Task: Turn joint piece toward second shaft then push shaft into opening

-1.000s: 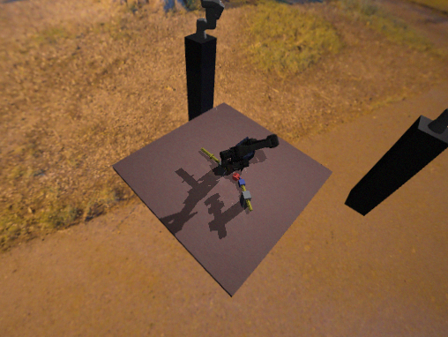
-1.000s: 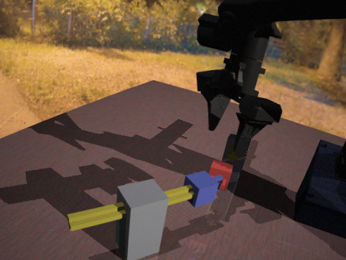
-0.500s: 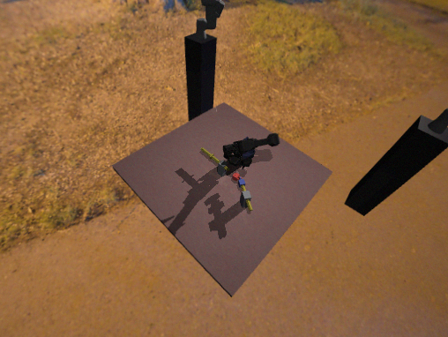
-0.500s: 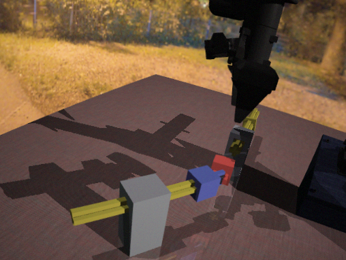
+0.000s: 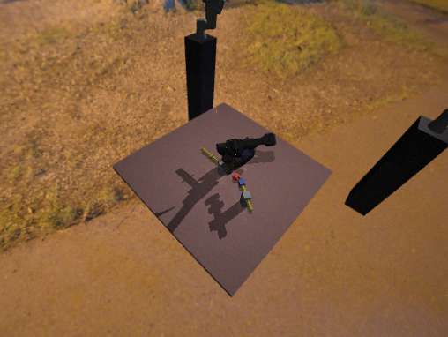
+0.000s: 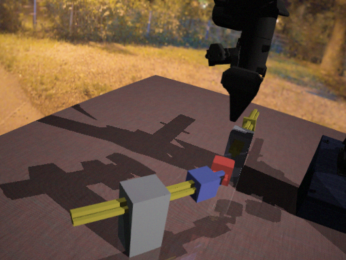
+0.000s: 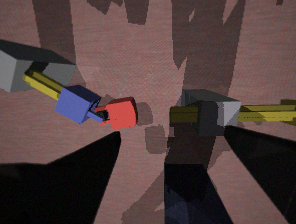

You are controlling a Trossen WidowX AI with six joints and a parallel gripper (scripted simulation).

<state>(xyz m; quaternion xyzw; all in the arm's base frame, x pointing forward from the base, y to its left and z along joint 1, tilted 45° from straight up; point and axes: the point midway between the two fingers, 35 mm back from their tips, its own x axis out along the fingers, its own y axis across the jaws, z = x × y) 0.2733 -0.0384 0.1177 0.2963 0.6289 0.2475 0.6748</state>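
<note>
The red joint piece is 7 cm to the left of my gripper tip and 9 cm below it.
</note>
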